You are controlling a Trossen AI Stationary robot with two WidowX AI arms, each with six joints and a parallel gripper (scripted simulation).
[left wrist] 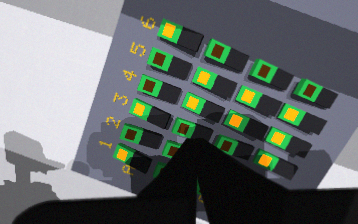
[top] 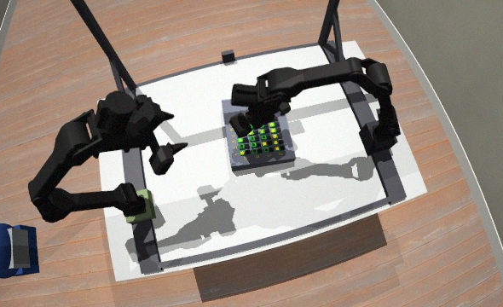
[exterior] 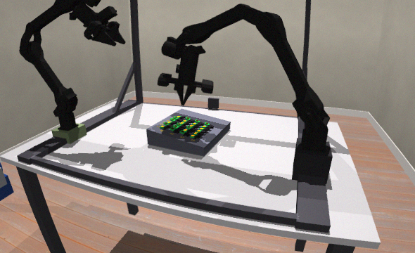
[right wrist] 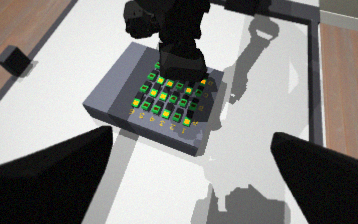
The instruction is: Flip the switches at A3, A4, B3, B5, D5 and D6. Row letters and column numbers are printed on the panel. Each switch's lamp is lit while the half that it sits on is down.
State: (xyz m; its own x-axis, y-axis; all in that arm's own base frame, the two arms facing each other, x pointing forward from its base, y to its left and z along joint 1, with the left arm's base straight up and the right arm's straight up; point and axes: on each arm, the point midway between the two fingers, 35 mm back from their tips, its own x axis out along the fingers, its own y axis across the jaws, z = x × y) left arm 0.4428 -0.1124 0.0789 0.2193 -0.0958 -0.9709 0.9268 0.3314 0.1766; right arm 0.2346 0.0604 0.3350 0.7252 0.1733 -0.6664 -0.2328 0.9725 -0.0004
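The switch A3 lies 100 mm below my left hand, 50 mm to the right of it and 10 mm ahead of it. From my left hand the other things lie so: switch B5: 110 mm below, 30 mm behind, 10 mm to the right; then switch B3: 110 mm below, 10 mm to the right, 10 mm ahead; then switch A4: 100 mm below, 50 mm to the right, 20 mm behind.
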